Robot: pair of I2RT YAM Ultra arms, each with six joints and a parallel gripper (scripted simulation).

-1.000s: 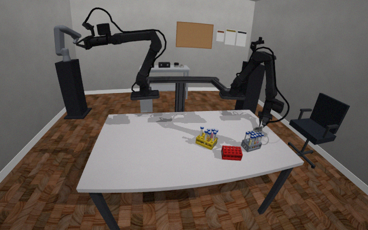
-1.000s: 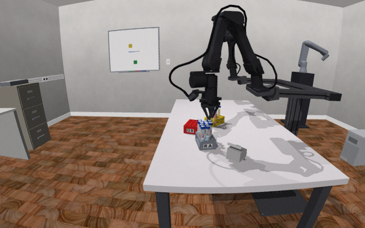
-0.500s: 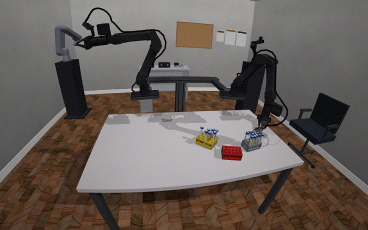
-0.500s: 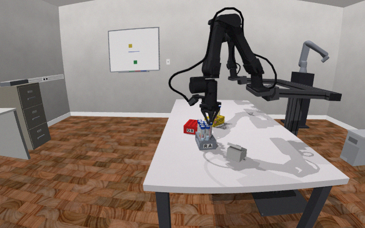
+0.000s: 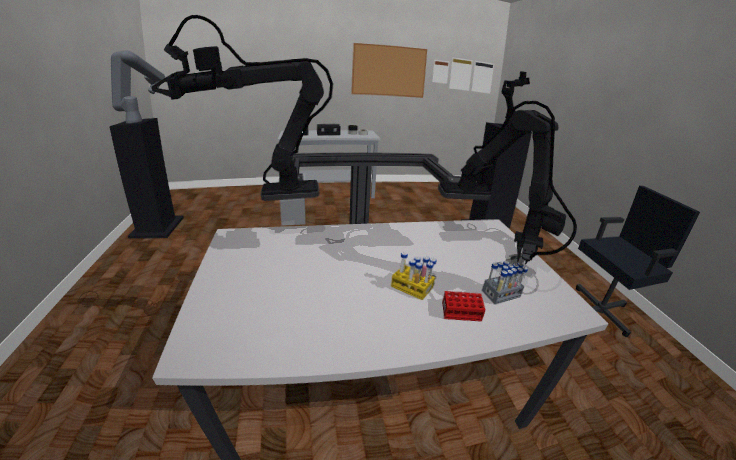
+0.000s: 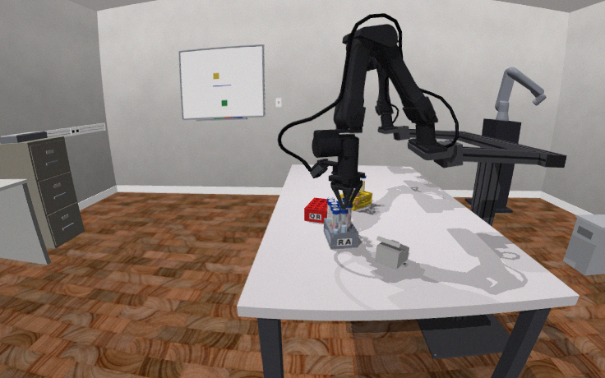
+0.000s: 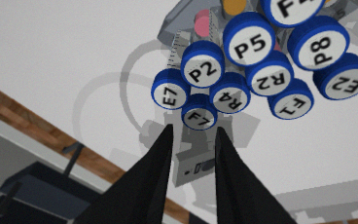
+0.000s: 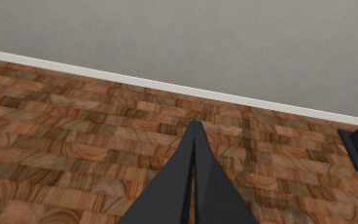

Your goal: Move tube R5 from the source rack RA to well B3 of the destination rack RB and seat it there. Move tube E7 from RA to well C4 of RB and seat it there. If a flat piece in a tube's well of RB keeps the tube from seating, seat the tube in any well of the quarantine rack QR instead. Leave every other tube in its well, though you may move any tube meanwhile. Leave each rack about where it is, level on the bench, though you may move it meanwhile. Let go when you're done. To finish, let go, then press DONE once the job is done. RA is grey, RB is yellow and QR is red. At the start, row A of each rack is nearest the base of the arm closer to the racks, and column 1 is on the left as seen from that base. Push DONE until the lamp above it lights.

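Observation:
Right now my left hand is 110 mm above the grey rack RA, 50 mm to the left of it and 10 mm short of it. Round my left hand: red rack QR (250 mm to the right, 110 mm below, 80 mm ahead); grey button box (140 mm behind, 90 mm below, 70 mm to the left); yellow rack RB (380 mm to the right, 110 mm below, 70 mm behind).

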